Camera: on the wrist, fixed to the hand. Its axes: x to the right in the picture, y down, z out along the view.
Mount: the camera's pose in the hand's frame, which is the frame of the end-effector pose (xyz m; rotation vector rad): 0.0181 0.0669 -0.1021 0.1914 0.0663 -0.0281
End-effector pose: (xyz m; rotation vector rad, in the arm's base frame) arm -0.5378 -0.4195 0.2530 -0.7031 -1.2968 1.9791
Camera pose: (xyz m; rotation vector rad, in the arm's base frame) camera -0.4899 -0.3665 0.1523 -0.6482 -1.0561 2.0076
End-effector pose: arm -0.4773 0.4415 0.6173 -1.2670 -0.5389 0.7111
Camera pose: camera -0.4042 0.3967 0.5286 -1.0985 -0.4233 0.6783
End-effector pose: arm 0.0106 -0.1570 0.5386 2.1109 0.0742 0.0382
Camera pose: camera 0.0253 -0.1028 0.6485 2.2995 0.1524 0.0874
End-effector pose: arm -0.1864 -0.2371 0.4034 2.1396 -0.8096 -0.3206
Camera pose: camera -0.1537 -0.2185 0.5209 2.3286 -0.8000 -0.1917
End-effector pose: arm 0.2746 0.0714 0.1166 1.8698 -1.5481 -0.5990
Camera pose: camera 0.3029 0.0647 0.2365 2.0346 -1.5853 -0.4085
